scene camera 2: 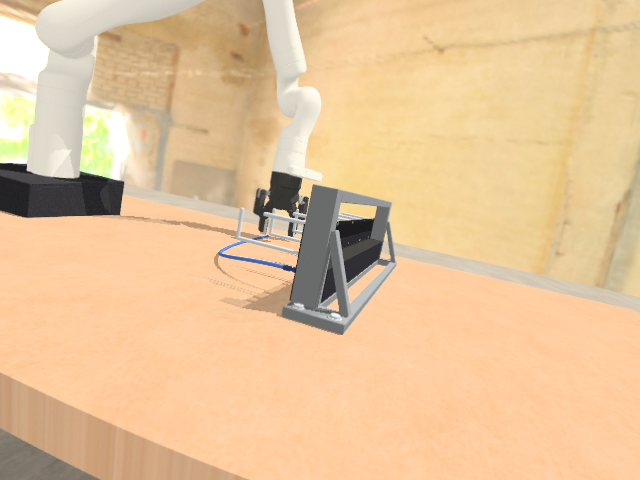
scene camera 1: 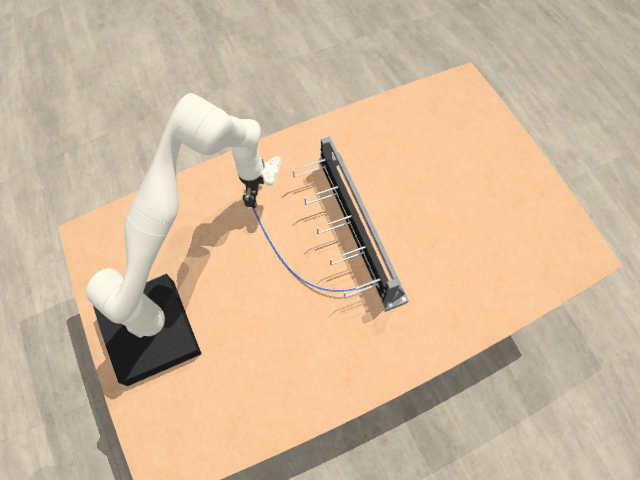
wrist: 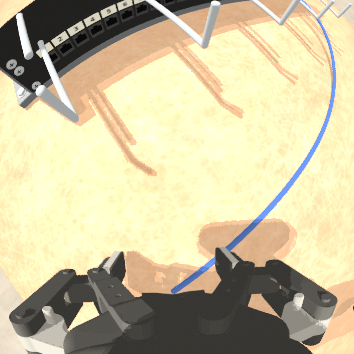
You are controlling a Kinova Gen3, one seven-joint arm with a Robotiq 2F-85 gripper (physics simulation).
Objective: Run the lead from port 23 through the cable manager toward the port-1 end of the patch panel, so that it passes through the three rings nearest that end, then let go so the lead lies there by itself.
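Observation:
The blue lead leaves the far-numbered end of the black patch panel. It sweeps in a wide arc over the table, out in front of the white cable-manager rings. Its free end lies on the table between my fingers, touching neither. My gripper is open and low over the table, in front of the panel's port-1 end. The rings near port 1 are empty.
The panel stands in a grey frame across the middle of the wooden table. The ring prongs stick out toward my arm. My black base sits at the table's near left corner.

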